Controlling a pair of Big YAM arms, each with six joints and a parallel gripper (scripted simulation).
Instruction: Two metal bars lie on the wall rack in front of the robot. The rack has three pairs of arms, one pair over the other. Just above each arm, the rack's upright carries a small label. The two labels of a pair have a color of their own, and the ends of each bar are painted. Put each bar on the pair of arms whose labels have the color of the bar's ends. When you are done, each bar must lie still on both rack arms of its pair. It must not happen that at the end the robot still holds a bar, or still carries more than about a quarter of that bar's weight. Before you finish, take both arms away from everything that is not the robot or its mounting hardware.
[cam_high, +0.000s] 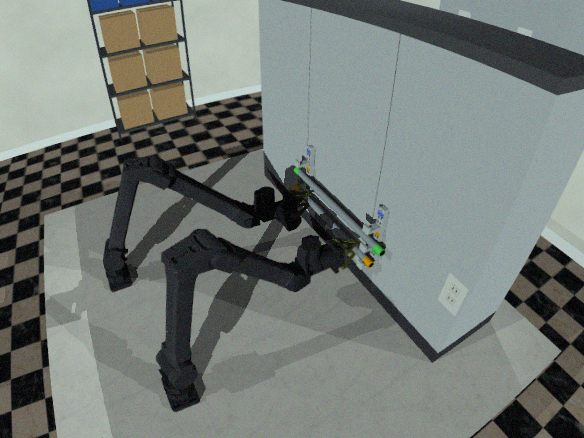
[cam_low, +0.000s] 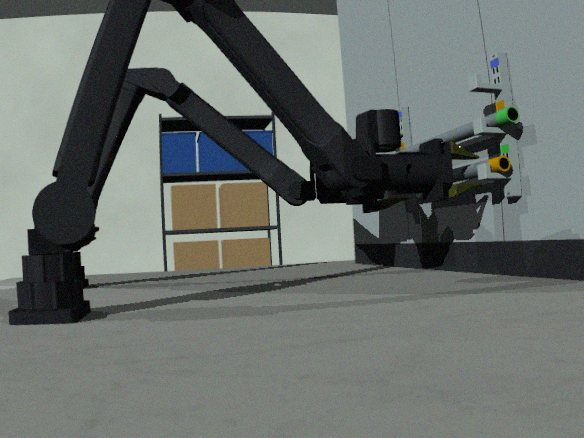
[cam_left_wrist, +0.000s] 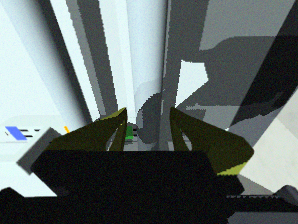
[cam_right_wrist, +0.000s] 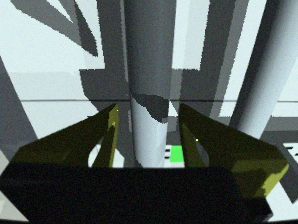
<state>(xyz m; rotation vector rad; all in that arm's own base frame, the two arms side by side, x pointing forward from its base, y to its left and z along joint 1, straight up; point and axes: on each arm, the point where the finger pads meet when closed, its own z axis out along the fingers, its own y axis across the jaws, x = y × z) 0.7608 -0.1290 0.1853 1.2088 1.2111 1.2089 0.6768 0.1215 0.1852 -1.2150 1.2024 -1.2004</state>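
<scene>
The orange-ended bar is 20 mm behind my left hand and 150 mm to the right of it. Round my left hand: green-ended bar (20 mm behind, 160 mm to the right, 80 mm above); then grey cabinet wall (170 mm ahead, 140 mm to the right, 260 mm above); then wall outlet (60 mm behind, 670 mm to the right, 110 mm above).
Now: the green-ended bar 3 cm ahead of my right hand, 14 cm to the left of it and 8 cm above it. Also, from my right hand: grey cabinet wall: 22 cm ahead, 16 cm to the left, 26 cm above; then orange-ended bar: 2 cm ahead, 15 cm to the left; then wall outlet: 1 cm behind, 37 cm to the right, 11 cm above.
</scene>
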